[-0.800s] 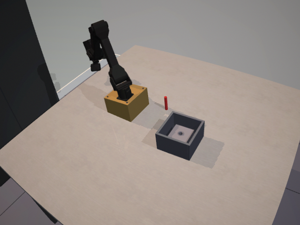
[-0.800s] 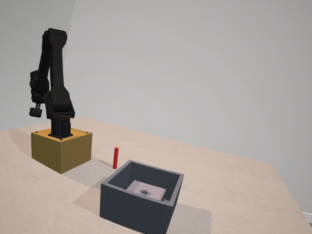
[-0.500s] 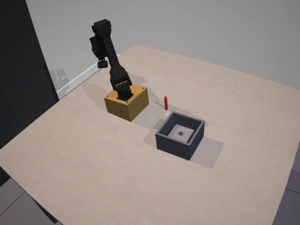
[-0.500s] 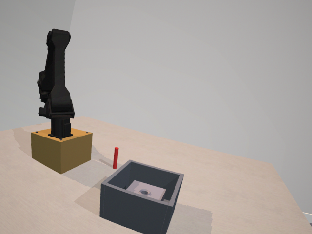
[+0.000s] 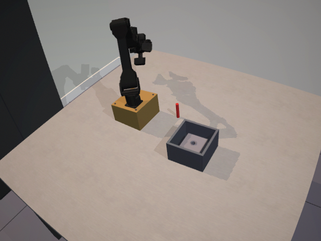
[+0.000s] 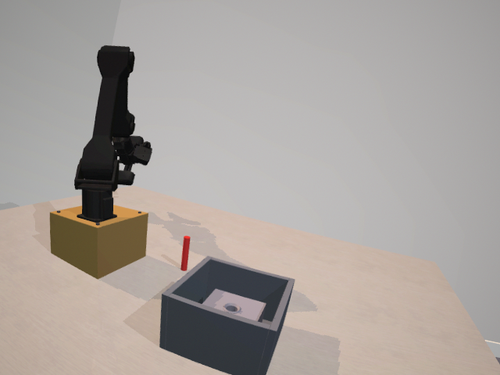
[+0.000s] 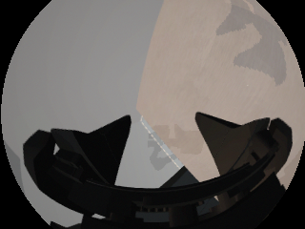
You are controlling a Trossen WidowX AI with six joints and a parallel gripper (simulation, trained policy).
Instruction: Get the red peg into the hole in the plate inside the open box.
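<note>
Now: gripper tip 41 cm short of the red peg, 32 cm to the left of it and 8 cm above it. Round my gripper tip: dark grey box 58 cm ahead, 49 cm to the right, 9 cm below; then light grey plate 58 cm ahead, 49 cm to the right, 7 cm below.
</note>
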